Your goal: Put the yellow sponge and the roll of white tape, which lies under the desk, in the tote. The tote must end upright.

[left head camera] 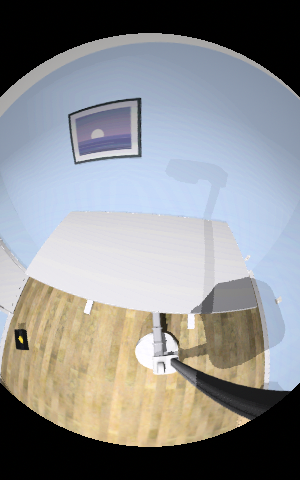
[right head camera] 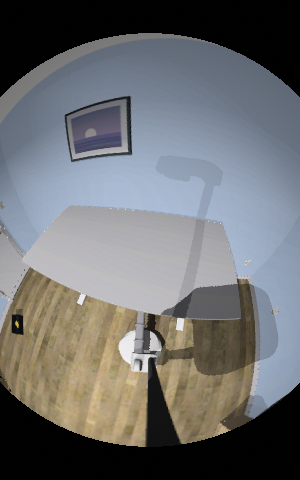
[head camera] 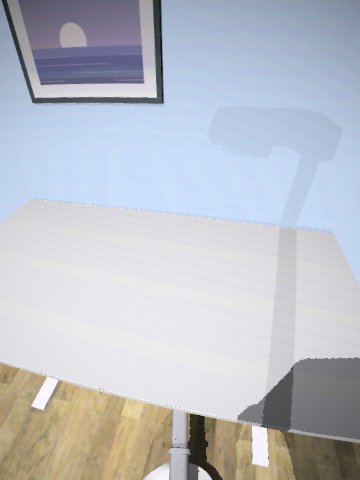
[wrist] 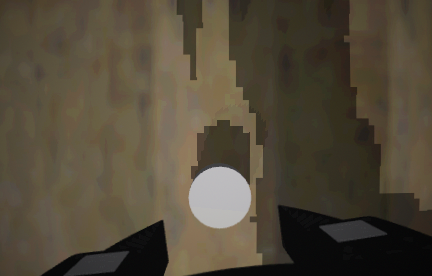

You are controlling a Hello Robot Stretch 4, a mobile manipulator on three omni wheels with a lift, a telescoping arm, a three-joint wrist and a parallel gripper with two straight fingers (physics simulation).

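Places are measured from the robot's base along level axes (x ahead, y left, z up), in metres.
Where they show: gripper, fingertip midpoint: point(wrist: 223, 233).
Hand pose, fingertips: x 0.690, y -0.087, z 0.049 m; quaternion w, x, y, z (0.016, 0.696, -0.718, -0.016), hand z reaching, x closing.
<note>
After its pixels a point has its place.
A round white disc point(wrist: 220, 190) {z -0.004, x 0.705, y -0.090 m}, which looks like the roll of white tape seen end-on, shows in the wrist view against the wooden floor. My gripper point(wrist: 223, 233) {z 0.049, x 0.690, y -0.087 m} is open, with one fingertip to each side of the disc in the picture and apart from it. The gripper is hidden in the head views, where my arm point(head camera: 179, 430) {z 0.387, x 0.281, y 0.002 m} point(left head camera: 158, 332) {z 0.390, x 0.173, y -0.011 m} point(right head camera: 140, 330) {z 0.390, x 0.168, y -0.009 m} runs in beneath the desk point(head camera: 165, 300) {z 0.922, x 0.528, y 0.057 m} point(left head camera: 140, 260) {z 0.923, x 0.534, y 0.102 m} point(right head camera: 130, 255) {z 0.922, x 0.542, y 0.048 m}. A small black rectangle point(left head camera: 18, 345) {z 0.008, x -0.405, y 1.909 m} point(right head camera: 15, 330) {z -0.017, x -0.409, y 1.901 m} with a yellow patch point(left head camera: 21, 339) {z 0.014, x -0.280, y 1.848 m} point(right head camera: 17, 324) {z 0.013, x -0.284, y 1.847 m} lies far left; I cannot tell whether these are the tote and sponge.
White desk feet point(head camera: 260, 446) point(left head camera: 191, 321) point(right head camera: 180, 324) stick out below the desk's front edge. A blue wall with a framed picture point(head camera: 90, 90) {z 1.429, x 1.079, y 0.367 m} point(left head camera: 105, 131) {z 1.598, x 1.074, y 0.332 m} point(right head camera: 98, 129) {z 1.604, x 1.073, y 0.324 m} stands behind the desk. A brown object point(right head camera: 236, 423) shows at the lower right edge of the right head view.
</note>
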